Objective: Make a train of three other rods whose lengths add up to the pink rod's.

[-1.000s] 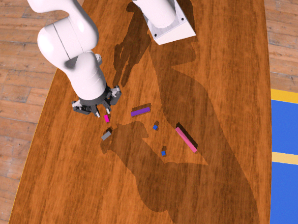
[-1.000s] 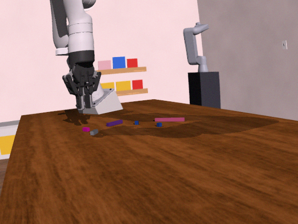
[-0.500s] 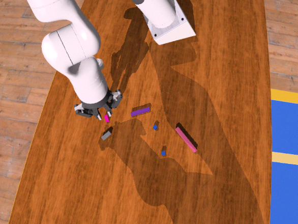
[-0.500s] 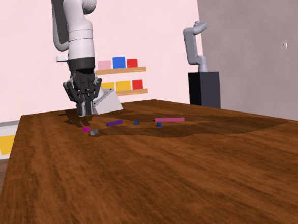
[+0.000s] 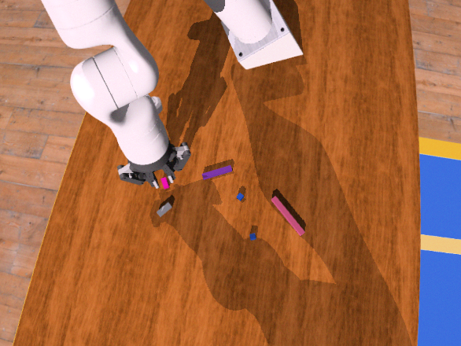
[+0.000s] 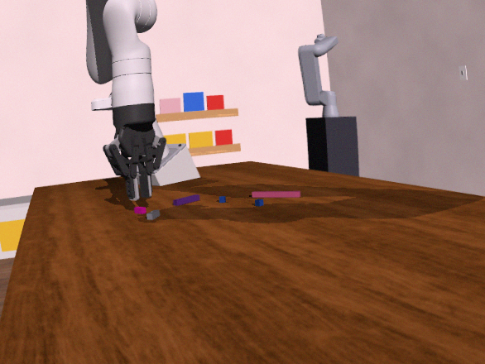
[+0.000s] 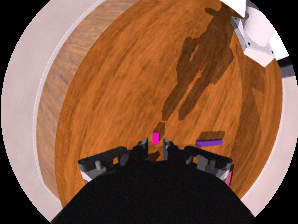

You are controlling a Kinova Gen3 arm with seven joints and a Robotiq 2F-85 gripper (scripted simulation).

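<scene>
The magenta rod is 4 cm below my hand. Also, from my hand: small blue rod (19 cm to the left, 7 cm ahead, 4 cm below); then grey rod (5 cm ahead, 4 cm below, 1 cm to the left); then purple rod (9 cm to the left, 5 cm behind, 4 cm below).
</scene>
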